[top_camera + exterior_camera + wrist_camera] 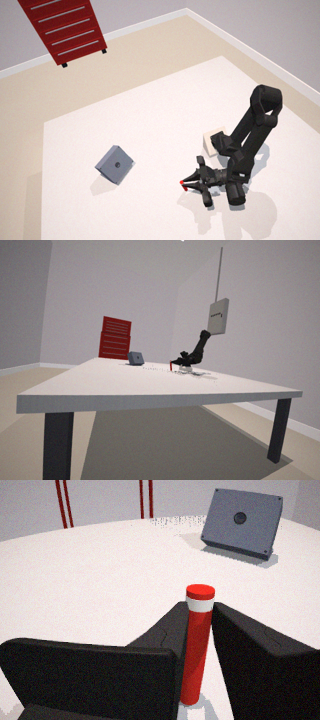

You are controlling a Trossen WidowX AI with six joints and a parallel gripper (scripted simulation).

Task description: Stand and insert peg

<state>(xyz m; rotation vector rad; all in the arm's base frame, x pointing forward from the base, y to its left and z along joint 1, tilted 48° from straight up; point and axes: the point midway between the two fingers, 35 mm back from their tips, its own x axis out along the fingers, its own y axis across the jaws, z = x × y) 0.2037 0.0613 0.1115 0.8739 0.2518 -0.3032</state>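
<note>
Right now my gripper tip is 1 cm above the red peg. Also, from my gripper tip: grey-blue sloped panel: 23 cm ahead, 22 cm to the right, 1 cm below.
</note>
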